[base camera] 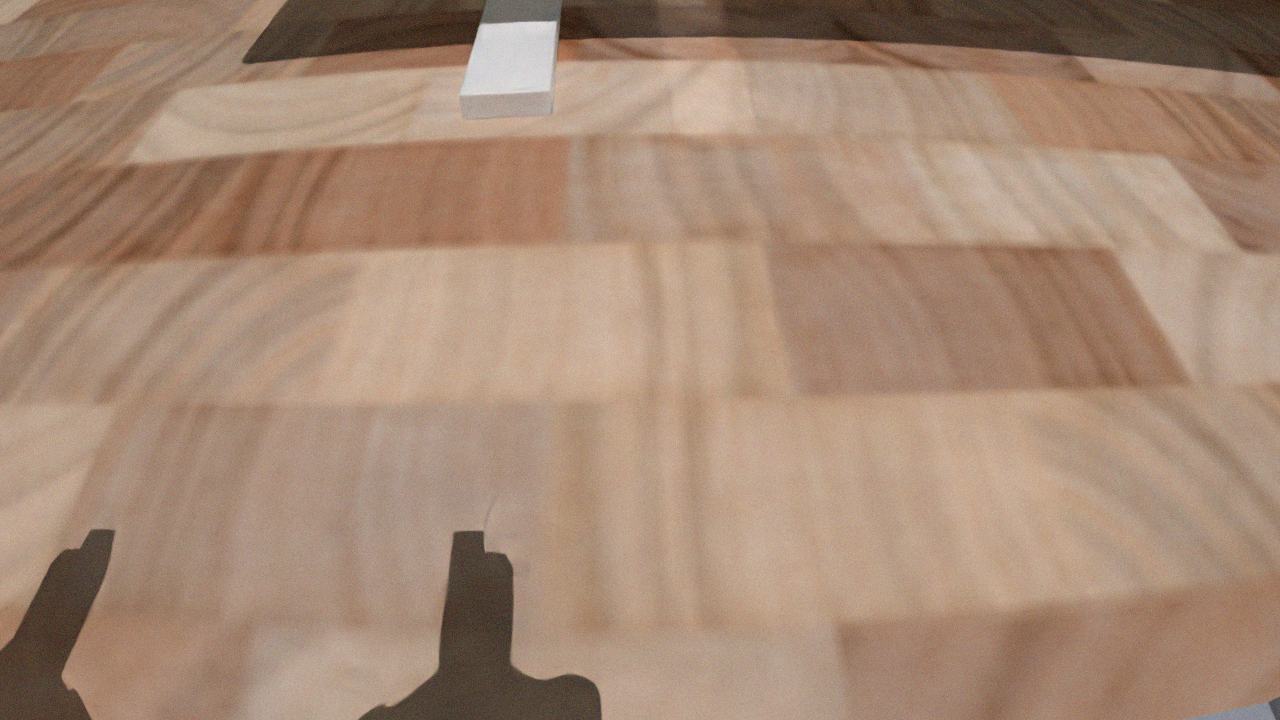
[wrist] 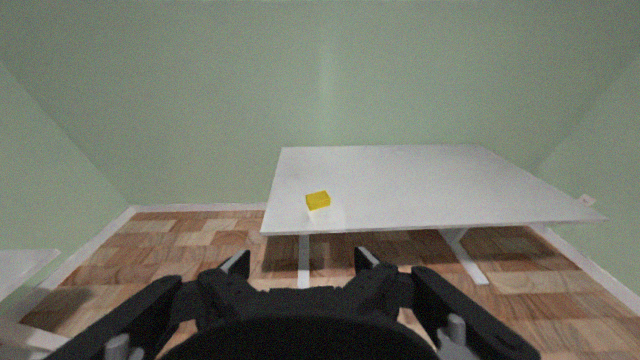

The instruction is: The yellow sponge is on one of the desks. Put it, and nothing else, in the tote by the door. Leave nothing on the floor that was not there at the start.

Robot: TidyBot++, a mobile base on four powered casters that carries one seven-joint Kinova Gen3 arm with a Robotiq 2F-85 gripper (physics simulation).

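Places are measured from the arm's base along level axes (x up, y back, z right), in centimetres.
Pixels of known places: gripper, fingertip midpoint: [wrist: 303, 260].
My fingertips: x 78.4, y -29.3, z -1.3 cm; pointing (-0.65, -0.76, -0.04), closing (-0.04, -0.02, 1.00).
Note:
Behind a point stands the place of what it marks.
The yellow sponge [wrist: 318, 200] @(x 36.8, y -79.9, z 2.0 cm) lies on a white desk [wrist: 430, 185] @(x 32.3, y -94.1, z 63.7 cm), near its front left corner in the wrist view. My gripper [wrist: 303, 260] @(x 78.4, y -29.3, z -1.3 cm) is open, with nothing between its fingers. In the wrist view it shows below the desk's front edge, and the sponge is beyond it, apart from the fingers. In the base camera view a dark shadow shaped like two gripper fingers falls on the floor. The tote does not show in either view.
A white desk foot [base camera: 510, 67] @(x -37.2, y -74.9, z -8.2 cm) [wrist: 303, 260] @(x -37.2, y -92.4, z -8.8 cm) and a second foot [wrist: 470, 262] @(x -37.2, y -85.9, z 117.2 cm) stand on the wooden floor [base camera: 662, 322] @(x -39.7, y -44.5, z 3.8 cm) [wrist: 200, 235] @(x -39.7, y -120.1, z -99.1 cm). Part of another white surface [wrist: 22, 265] @(x 32.3, y -57.0, z -98.8 cm) shows at the left edge. Green walls [wrist: 200, 100] @(x 63.3, y -150.1, z -73.4 cm) rise behind the desk and at both sides.

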